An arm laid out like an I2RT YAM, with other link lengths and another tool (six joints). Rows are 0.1 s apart.
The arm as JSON. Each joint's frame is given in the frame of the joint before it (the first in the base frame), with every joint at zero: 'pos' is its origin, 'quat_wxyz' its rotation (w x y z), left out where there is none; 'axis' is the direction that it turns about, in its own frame. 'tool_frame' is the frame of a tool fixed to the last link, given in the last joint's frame.
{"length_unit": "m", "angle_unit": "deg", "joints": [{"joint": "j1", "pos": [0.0, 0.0, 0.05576], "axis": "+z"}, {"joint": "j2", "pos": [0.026, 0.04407, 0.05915], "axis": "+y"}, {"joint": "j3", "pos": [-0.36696, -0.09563, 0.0], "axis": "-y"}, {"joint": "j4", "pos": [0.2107, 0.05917, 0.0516], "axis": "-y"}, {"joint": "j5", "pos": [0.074, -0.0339, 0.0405], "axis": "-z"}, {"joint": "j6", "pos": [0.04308, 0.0, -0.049], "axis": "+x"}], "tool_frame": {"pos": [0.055, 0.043, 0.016], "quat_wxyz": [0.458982, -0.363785, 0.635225, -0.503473]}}
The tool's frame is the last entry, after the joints.
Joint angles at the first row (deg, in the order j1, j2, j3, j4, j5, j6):
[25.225, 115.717, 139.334, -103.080, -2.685, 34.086]
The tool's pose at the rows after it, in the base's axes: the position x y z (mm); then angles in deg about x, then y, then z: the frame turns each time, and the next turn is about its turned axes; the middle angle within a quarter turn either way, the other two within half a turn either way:
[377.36, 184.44, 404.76, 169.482, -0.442, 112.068]
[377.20, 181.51, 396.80, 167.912, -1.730, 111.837]
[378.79, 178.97, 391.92, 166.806, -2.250, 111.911]
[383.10, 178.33, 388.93, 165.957, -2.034, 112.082]
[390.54, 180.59, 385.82, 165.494, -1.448, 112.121]
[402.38, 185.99, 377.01, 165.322, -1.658, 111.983]
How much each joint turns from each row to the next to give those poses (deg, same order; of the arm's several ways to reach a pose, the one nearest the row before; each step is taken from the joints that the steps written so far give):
[0.025, 0.728, -1.266, -0.012, -0.449, -0.258]
[-0.185, 0.008, -1.856, 0.001, 0.832, -0.272]
[-0.236, 0.165, -0.856, 0.103, 0.788, -0.137]
[-0.131, 0.642, 0.462, 0.047, 0.876, -0.103]
[-0.009, 1.292, 1.549, 0.074, 0.648, -0.181]
[-0.002, 2.388, 2.085, 0.016, 0.045, -0.088]

